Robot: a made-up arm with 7 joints. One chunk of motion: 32 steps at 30 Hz.
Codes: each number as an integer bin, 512 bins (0 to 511) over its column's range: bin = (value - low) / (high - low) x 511, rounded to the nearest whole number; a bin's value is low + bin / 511 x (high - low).
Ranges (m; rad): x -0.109..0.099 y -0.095..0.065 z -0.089..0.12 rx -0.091..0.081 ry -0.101..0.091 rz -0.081..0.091
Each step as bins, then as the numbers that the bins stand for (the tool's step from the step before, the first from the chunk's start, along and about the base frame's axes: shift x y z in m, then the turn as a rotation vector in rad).
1 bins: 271 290 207 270 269 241
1 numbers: 0.00131 -0.00420 -0.00434 -0.00012 0.00007 0.00012
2 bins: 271 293 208 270 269 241
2 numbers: 0.00131 -0.00326 -0.00393 -0.00012 0.00007 0.00012
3 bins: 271 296 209 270 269 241
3 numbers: 0.00131 -0.00232 -0.00352 -0.00012 0.00007 0.00012
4 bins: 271 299 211 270 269 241
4 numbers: 0.00131 -0.00138 -0.00270 -0.00012 0.00007 0.00012
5 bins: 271 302 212 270 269 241
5 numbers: 0.00131 -0.00044 -0.00229 -0.00012 0.00007 0.00012
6 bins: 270 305 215 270 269 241
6 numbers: 0.00090 0.00050 -0.00106 -0.00012 0.00007 0.00012
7 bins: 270 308 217 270 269 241
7 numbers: 0.00090 0.00144 -0.00025 -0.00012 0.00007 0.00012
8 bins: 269 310 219 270 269 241
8 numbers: 0.00050 0.00206 0.00057 -0.00012 0.00007 0.00012
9 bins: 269 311 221 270 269 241
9 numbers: 0.00050 0.00238 0.00139 -0.00012 0.00007 0.00012
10 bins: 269 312 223 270 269 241
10 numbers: 0.00050 0.00269 0.00221 -0.00012 0.00007 0.00012
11 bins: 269 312 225 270 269 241
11 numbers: 0.00050 0.00269 0.00303 -0.00012 0.00007 0.00012
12 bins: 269 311 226 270 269 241
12 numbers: 0.00050 0.00238 0.00343 -0.00012 0.00007 0.00012
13 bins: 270 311 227 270 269 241
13 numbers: 0.00090 0.00238 0.00384 -0.00012 0.00007 0.00012
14 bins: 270 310 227 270 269 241
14 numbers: 0.00090 0.00206 0.00384 -0.00012 0.00007 0.00012
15 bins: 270 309 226 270 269 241
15 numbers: 0.00090 0.00175 0.00343 -0.00012 0.00007 0.00012
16 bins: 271 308 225 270 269 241
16 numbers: 0.00131 0.00144 0.00303 -0.00012 0.00007 0.00012
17 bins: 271 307 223 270 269 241
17 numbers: 0.00131 0.00113 0.00221 -0.00012 0.00007 0.00012
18 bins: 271 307 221 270 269 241
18 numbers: 0.00131 0.00113 0.00139 -0.00012 0.00007 0.00012
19 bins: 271 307 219 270 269 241
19 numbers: 0.00131 0.00113 0.00057 -0.00012 0.00007 0.00012
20 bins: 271 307 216 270 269 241
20 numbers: 0.00131 0.00113 -0.00066 -0.00012 0.00007 0.00012
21 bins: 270 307 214 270 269 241
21 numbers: 0.00090 0.00113 -0.00147 -0.00012 0.00007 0.00012
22 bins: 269 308 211 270 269 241
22 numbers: 0.00050 0.00144 -0.00270 -0.00012 0.00007 0.00012
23 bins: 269 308 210 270 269 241
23 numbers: 0.00050 0.00144 -0.00311 -0.00012 0.00007 0.00012
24 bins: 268 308 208 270 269 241
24 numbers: 0.00009 0.00144 -0.00393 -0.00012 0.00007 0.00012
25 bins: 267 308 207 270 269 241
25 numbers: -0.00032 0.00144 -0.00434 -0.00012 0.00007 0.00012
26 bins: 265 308 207 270 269 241
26 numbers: -0.00113 0.00144 -0.00434 -0.00012 0.00007 0.00012
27 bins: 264 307 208 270 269 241
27 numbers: -0.00154 0.00113 -0.00393 -0.00012 0.00007 0.00012
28 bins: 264 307 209 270 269 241
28 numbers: -0.00154 0.00113 -0.00352 -0.00012 0.00007 0.00012
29 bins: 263 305 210 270 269 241
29 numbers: -0.00195 0.00050 -0.00311 -0.00012 0.00007 0.00012
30 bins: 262 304 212 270 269 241
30 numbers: -0.00235 0.00019 -0.00229 -0.00012 0.00007 0.00012
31 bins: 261 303 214 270 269 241
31 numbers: -0.00276 -0.00013 -0.00147 -0.00012 0.00007 0.00012
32 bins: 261 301 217 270 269 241
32 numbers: -0.00276 -0.00075 -0.00025 -0.00012 0.00007 0.00012
